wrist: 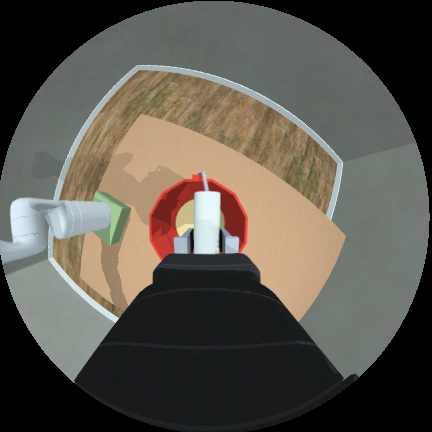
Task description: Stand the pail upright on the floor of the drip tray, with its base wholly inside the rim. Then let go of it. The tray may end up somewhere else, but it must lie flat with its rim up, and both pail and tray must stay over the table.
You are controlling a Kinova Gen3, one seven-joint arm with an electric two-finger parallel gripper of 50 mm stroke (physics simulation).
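Places are measured from the arm's base along level axes (x right, y ahead, z up), in centimetres.
Where they show: gripper, fingertip midpoint: (206, 235); arm's base, origin of the base link: (101, 215).
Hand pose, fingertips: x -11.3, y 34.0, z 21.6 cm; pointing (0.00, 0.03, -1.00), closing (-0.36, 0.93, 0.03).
Note:
Each offset is from my fingertips to the top centre of the thing. Level surfaces: height alone.
The red pail @[dx +0.5, dy -1.3, dz +3.0 cm] (236, 212) is seen from above, with its mouth towards the camera and its pale yellow inside bottom in view. It looks about upright. A thin grey bail runs from its far rim to a white cylindrical grip @[dx -0.1, dy -0.1, dz +3.0 cm] (207, 212) above the mouth. My gripper (206, 235) is shut on this white grip, with one finger on each side. The near part of the pail is hidden behind the gripper body. Its height above the table is hard to tell. The drip tray does not show in the wrist view.
The tan table top @[dz -27.9 cm] (280, 220) lies below, with its right corner towards the view's right. A green block (114, 220) is at the left, with light grey arm links (82, 219) over it. A wood-grain surface with a pale border (230, 112) shows beyond the table's edge. Shadows fall left of the pail.

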